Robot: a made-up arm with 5 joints. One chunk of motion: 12 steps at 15 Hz.
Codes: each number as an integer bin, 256 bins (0 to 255) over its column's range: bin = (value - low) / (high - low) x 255, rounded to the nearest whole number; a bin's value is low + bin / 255 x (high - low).
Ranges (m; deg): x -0.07..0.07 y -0.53..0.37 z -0.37..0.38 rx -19..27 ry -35..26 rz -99..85
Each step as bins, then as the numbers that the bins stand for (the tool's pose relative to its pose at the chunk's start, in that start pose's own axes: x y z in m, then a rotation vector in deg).
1 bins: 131 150 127 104 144 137
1 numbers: 0.0019 -0.0006 0.0035 -0.24 -0.55 -0.15
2 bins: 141 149 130 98 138 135
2 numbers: 0.0074 -0.0041 0.0124 -1.32 -1.99 -1.59
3 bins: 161 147 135 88 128 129
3 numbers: 0.0184 -0.0112 0.0271 -3.13 -4.38 -5.92
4 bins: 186 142 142 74 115 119
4 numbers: 0.0321 -0.0288 0.0476 -5.65 -7.49 -13.13
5 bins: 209 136 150 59 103 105
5 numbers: 0.0447 -0.0500 0.0712 -8.36 -10.36 -23.24
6 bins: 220 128 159 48 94 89
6 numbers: 0.0508 -0.0782 0.0976 -10.34 -12.51 -34.78
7 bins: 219 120 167 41 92 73
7 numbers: 0.0502 -0.1065 0.1212 -11.60 -12.99 -46.33
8 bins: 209 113 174 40 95 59
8 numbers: 0.0447 -0.1312 0.1418 -11.78 -12.27 -56.43
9 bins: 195 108 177 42 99 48
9 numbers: 0.0371 -0.1488 0.1506 -11.42 -11.32 -64.36
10 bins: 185 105 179 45 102 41
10 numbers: 0.0316 -0.1594 0.1565 -10.88 -10.60 -69.42
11 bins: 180 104 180 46 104 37
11 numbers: 0.0288 -0.1629 0.1594 -10.70 -10.12 -72.30
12 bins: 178 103 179 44 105 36
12 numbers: 0.0277 -0.1665 0.1565 -11.06 -9.88 -73.02
